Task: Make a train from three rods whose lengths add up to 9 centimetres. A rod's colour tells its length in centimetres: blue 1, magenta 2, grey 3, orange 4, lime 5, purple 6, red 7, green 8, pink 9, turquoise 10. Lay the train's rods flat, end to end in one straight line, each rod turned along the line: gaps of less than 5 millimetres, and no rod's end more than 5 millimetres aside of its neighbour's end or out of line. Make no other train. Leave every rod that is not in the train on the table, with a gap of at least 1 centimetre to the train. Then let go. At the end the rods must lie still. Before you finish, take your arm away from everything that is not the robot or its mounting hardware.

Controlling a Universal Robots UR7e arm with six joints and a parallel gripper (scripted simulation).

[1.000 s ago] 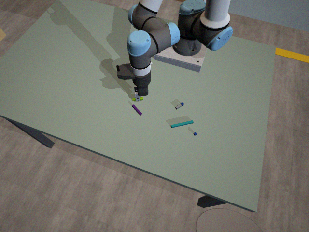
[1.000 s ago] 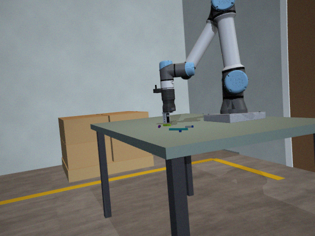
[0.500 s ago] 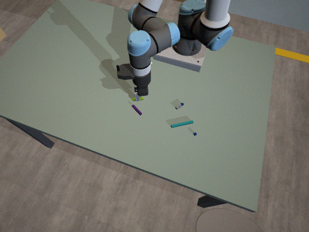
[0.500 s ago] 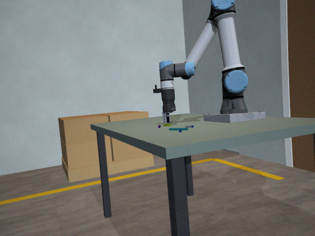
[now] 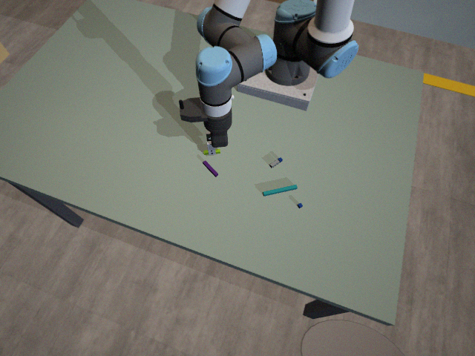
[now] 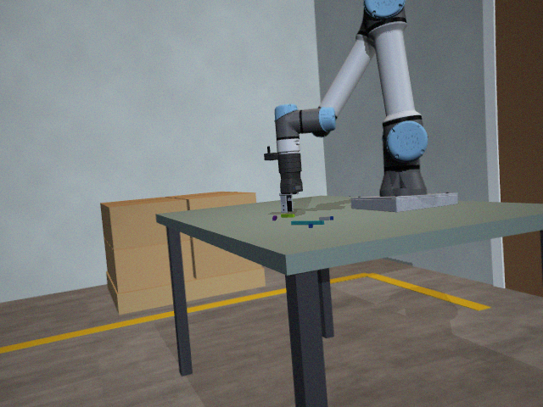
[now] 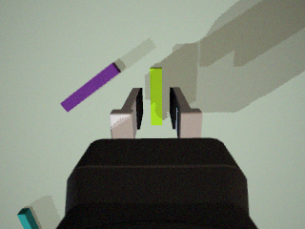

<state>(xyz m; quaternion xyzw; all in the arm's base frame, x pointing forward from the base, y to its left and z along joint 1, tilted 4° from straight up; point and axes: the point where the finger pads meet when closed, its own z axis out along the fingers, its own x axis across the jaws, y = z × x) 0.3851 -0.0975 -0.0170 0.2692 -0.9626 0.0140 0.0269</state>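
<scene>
The lime rod is 30 mm below my hand. Round my hand: purple rod: 50 mm ahead, 20 mm to the left, 30 mm below; turquoise rod: 30 mm ahead, 240 mm to the left, 30 mm below; grey rod: 40 mm behind, 190 mm to the left, 30 mm below.
</scene>
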